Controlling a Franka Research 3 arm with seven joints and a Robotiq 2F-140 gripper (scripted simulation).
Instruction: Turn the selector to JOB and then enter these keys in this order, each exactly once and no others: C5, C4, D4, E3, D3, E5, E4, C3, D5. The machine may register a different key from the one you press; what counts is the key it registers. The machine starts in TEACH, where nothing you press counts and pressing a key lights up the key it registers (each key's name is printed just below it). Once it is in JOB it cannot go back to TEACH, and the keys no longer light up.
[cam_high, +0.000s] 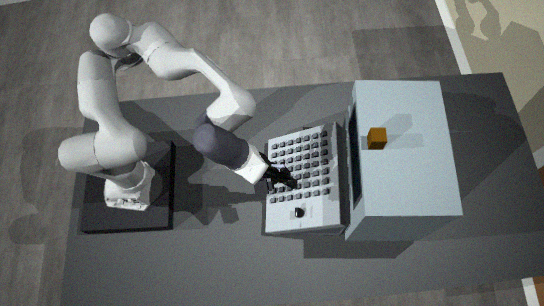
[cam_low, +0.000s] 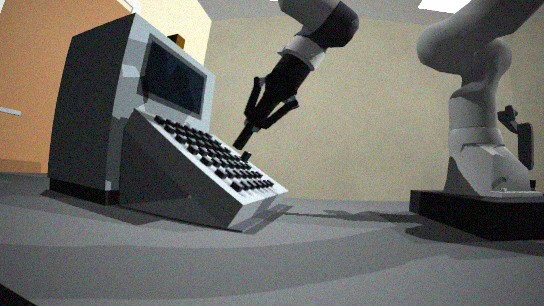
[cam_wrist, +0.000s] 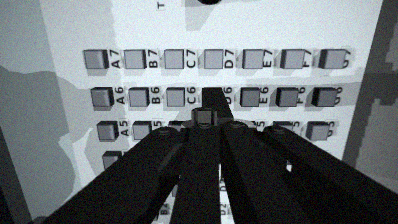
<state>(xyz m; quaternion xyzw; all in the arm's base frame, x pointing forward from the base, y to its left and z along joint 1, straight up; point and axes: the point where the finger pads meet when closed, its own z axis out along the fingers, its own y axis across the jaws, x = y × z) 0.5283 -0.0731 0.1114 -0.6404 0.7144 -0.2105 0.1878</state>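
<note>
Now: the D6 key 30 mm ahead of my hand and 50 mm below it. Round my hand: E5 key (30 mm to the left, 70 mm below); C6 key (60 mm ahead, 10 mm to the right, 30 mm below); E6 key (70 mm below).
</note>
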